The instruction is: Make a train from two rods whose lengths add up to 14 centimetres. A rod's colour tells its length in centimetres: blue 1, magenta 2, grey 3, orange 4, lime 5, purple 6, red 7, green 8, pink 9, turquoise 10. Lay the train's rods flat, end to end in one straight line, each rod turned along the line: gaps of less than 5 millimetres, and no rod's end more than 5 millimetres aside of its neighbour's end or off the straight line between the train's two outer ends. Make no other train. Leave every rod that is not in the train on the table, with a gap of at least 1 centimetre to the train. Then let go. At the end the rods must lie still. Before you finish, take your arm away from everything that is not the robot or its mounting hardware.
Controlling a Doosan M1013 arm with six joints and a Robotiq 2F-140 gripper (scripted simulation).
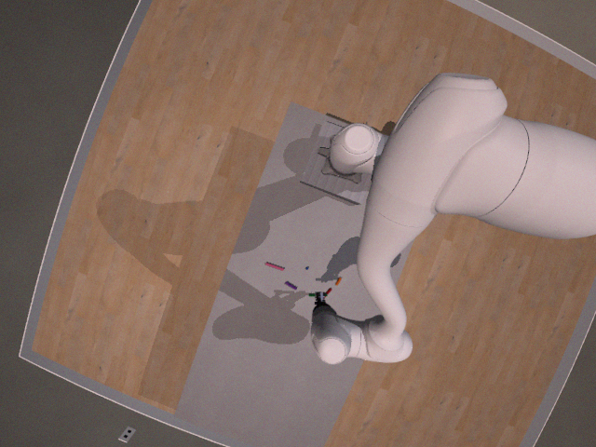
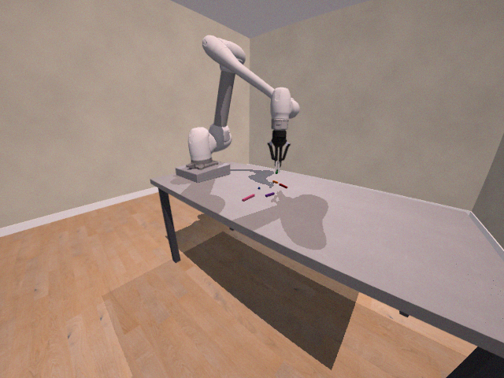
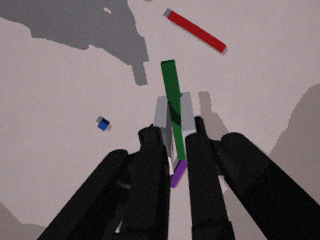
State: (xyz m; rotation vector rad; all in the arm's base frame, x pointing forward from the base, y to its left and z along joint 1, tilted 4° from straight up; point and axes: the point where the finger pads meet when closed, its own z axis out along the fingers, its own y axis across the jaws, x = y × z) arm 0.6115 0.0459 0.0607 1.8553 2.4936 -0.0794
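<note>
Right now the purple rod is 20 mm ahead of my hand, 120 mm to the right of it and 130 mm below it. Round my hand: red rod 20 mm ahead, 60 mm to the left, 130 mm below; green rod 30 mm below; small blue rod 80 mm behind, 70 mm to the right, 130 mm below.
</note>
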